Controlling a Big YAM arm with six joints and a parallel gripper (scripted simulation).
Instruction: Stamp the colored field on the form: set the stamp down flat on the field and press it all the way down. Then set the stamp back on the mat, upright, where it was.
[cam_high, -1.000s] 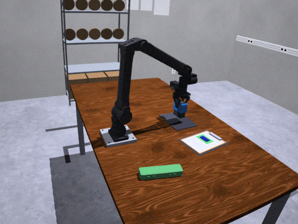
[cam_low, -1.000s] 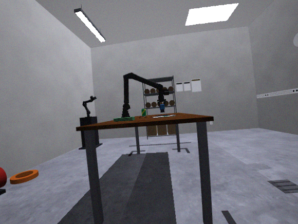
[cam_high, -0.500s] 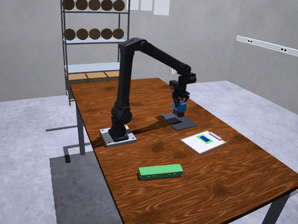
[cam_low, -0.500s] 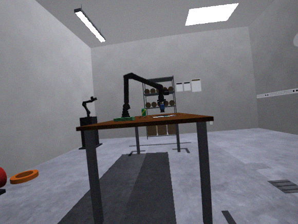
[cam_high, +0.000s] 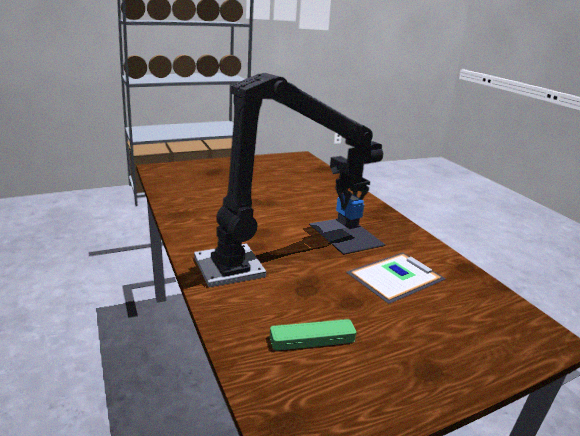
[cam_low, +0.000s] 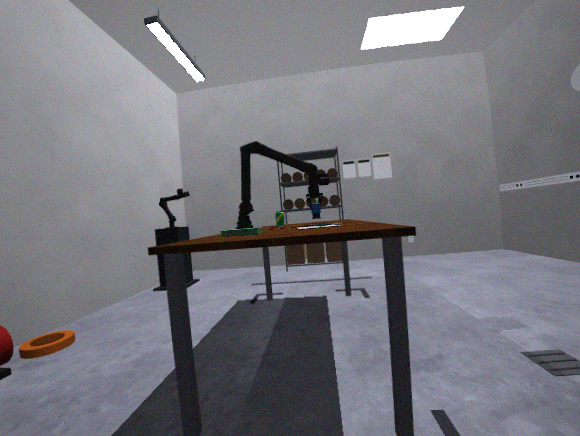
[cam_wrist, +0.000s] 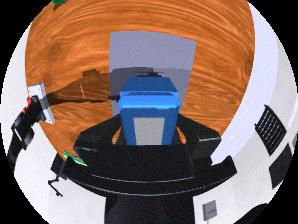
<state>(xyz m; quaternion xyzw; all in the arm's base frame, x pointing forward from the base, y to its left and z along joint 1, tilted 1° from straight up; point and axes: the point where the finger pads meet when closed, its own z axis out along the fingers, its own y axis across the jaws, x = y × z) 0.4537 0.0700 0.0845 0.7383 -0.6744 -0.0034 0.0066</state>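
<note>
Now: the stamp 20 mm below my hand. From my hand the other things lie so: mat (110 mm below); then form (280 mm to the right, 110 mm below, 10 mm ahead).
</note>
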